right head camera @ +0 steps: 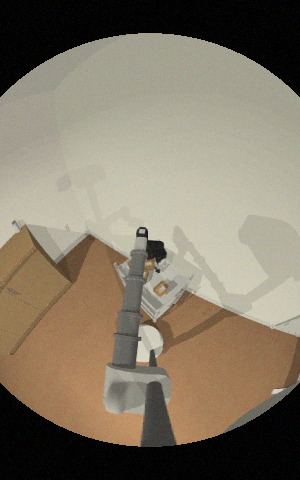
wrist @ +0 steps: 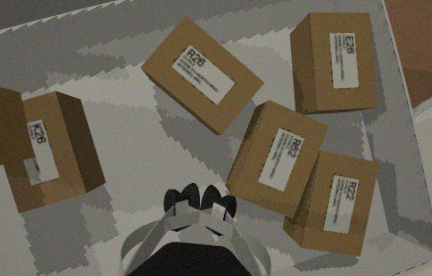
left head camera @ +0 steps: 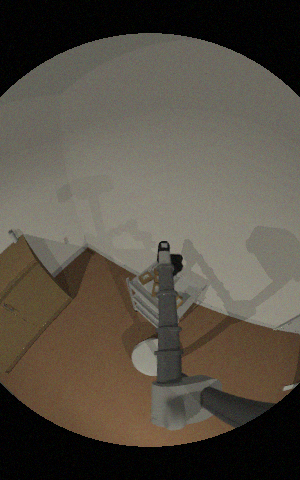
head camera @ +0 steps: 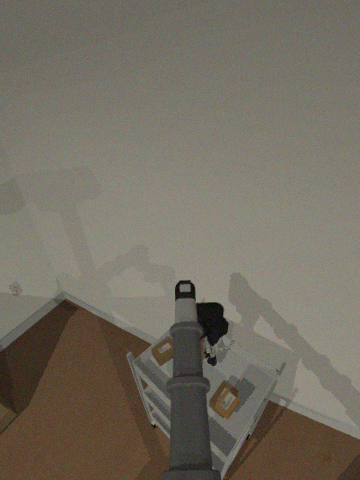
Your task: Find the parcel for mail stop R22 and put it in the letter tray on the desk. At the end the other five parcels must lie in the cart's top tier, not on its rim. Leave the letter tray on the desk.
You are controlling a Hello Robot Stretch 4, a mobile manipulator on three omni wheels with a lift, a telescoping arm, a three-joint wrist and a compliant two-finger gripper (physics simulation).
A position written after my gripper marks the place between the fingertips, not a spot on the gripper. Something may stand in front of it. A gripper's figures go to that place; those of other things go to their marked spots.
Labels:
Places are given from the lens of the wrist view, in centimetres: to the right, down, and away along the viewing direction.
my gripper [wrist: 200, 199]: -2, 6, 25
three-tier cart [wrist: 147, 143]: -7, 1, 27

